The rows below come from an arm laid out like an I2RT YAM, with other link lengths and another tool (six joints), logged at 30 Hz.
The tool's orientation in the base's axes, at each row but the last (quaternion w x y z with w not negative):
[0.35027 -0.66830 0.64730 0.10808]
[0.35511 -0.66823 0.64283 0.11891]
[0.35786 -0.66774 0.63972 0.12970]
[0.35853 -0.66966 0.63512 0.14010]
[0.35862 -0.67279 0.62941 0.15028]
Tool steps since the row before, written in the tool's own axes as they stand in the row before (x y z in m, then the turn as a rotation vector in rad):
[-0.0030 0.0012 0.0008 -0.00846 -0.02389 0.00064]
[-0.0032 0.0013 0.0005 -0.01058 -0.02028 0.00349]
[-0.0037 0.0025 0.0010 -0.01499 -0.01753 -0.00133]
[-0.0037 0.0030 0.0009 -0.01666 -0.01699 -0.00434]
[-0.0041 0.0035 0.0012 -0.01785 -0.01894 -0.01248]
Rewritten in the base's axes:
[-0.0013 0.0030 0.0008 0.02150 0.00508 0.01243]
[-0.0015 0.0029 0.0012 0.01864 0.00879 0.01052]
[-0.0026 0.0036 0.0008 0.01401 0.00925 0.01587]
[-0.0032 0.0036 0.0008 0.01243 0.00856 0.01890]
[-0.0037 0.0040 0.0008 0.01207 0.00387 0.02593]

